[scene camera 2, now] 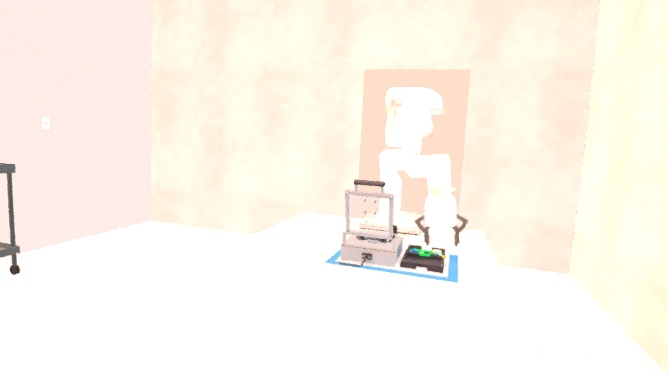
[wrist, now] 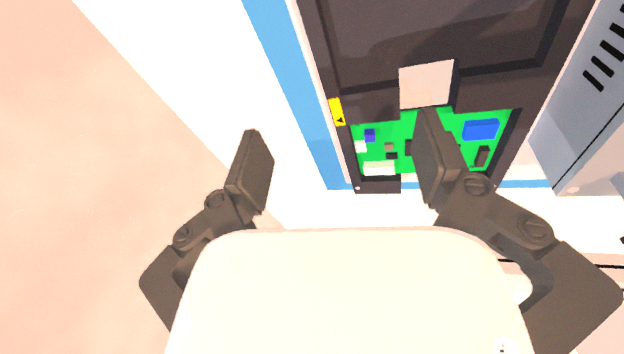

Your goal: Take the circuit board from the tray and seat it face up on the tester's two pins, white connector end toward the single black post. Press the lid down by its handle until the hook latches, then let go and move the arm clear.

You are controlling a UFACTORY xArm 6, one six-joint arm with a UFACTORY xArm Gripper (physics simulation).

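Places are measured from the arm's base along level axes (x ahead, y left, z up), in metres.
Where they show: gripper, fingertip midpoint: (scene camera 2: 441, 245) (wrist: 335, 137).
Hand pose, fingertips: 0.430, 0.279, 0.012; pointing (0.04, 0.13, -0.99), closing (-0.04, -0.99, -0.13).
Each offset is from my fingertips to the top centre of the thing, as dx, dy, dz. "spot": to the spot under its first point. Level surfaces: height alone.
The green circuit board @[-0.058, -0.056, -0.041] (scene camera 2: 425, 253) (wrist: 408, 121) lies face up in the near end of the black tray @[spot: +0.071, -0.048, -0.056] (scene camera 2: 422, 265) (wrist: 372, 107) in the wrist view. Its white connector @[-0.083, -0.022, -0.041] (wrist: 378, 168) is at the lower left. My gripper (scene camera 2: 442, 244) (wrist: 335, 137) is open and empty above the tray, off to one side: in the wrist view the right finger overlaps the board's middle and the left finger is left of the blue mat. The grey tester (scene camera 2: 369, 251) (wrist: 570, 130) stands beside the tray. Its lid (scene camera 2: 391, 215) is upright, with the black handle @[+0.160, -0.213, +0.207] (scene camera 2: 369, 183) on top. Pins and post are too small to tell.
The blue mat @[dz -0.067] (scene camera 2: 453, 270) (wrist: 280, 65) lies under tester and tray. A cable @[spot: +0.133, -0.236, -0.066] (scene camera 2: 359, 264) runs from the tester's front. A yellow label @[-0.013, +0.007, -0.041] (wrist: 337, 112) is on the tray's rim. A dark cart (scene camera 2: 12, 215) stands at the far left.
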